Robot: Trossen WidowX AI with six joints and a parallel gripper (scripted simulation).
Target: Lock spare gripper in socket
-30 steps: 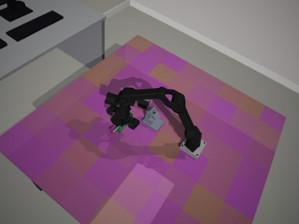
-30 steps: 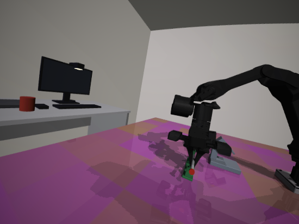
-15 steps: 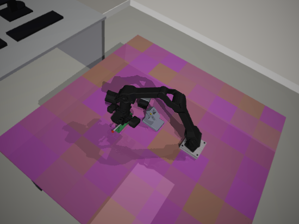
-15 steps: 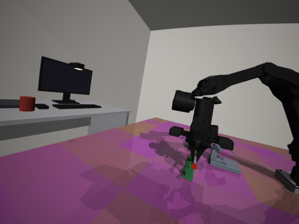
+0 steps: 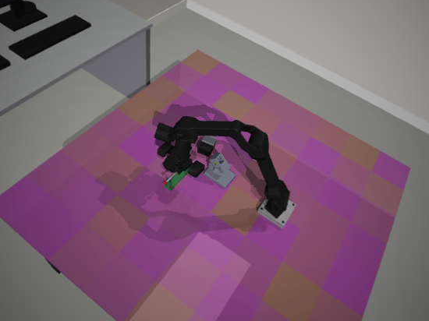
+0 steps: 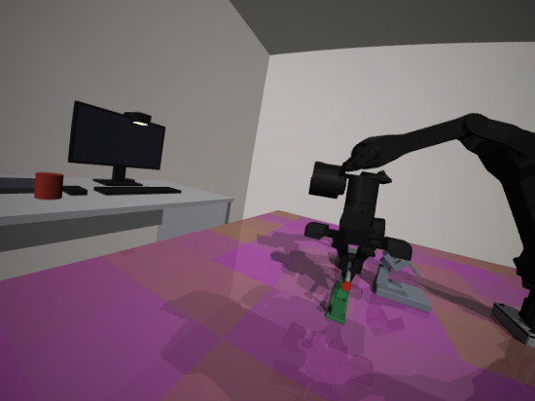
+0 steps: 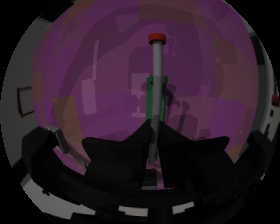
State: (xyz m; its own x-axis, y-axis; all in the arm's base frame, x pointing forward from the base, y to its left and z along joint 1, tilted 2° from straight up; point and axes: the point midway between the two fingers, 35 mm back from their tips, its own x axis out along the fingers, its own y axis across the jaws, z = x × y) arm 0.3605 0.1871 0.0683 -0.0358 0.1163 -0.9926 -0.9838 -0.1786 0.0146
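The green cradle lies 2 cm below my gripper tip, 1 cm to the right of it and 1 cm ahead of it. Round my gripper tip: spare gripper: 22 cm to the right, 4 cm ahead, 2 cm below; then grey mount: 14 cm to the right, 8 cm behind, 1 cm above.
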